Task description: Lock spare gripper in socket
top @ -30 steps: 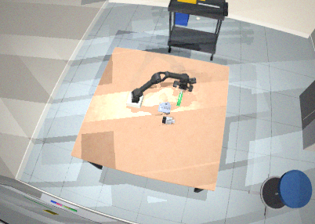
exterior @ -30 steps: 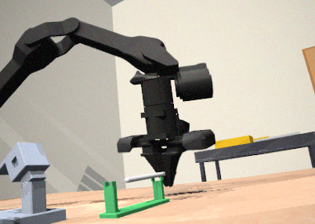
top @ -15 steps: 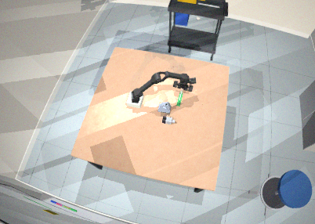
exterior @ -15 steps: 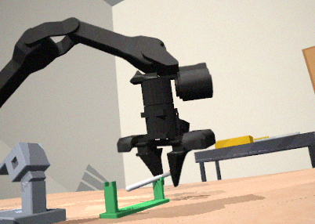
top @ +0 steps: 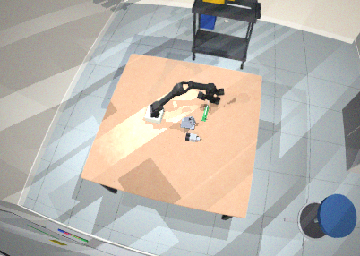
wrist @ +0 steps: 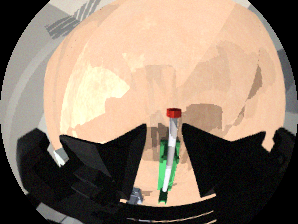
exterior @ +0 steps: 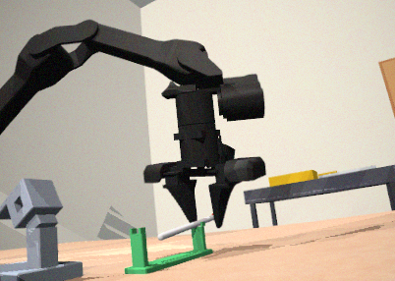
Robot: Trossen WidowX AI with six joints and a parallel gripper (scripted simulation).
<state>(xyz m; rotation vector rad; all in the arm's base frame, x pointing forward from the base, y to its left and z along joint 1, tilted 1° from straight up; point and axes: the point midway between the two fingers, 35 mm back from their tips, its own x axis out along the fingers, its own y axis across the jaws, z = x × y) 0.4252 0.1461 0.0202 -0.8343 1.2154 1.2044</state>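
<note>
Right now my gripper tip is 1 cm past the green cradle, 10 cm to the left of it and 1 cm above it. Also, from my gripper tip: spare gripper: 11 cm behind, 33 cm to the right, 1 cm below; then socket: 14 cm behind, 20 cm to the right, 2 cm above.
</note>
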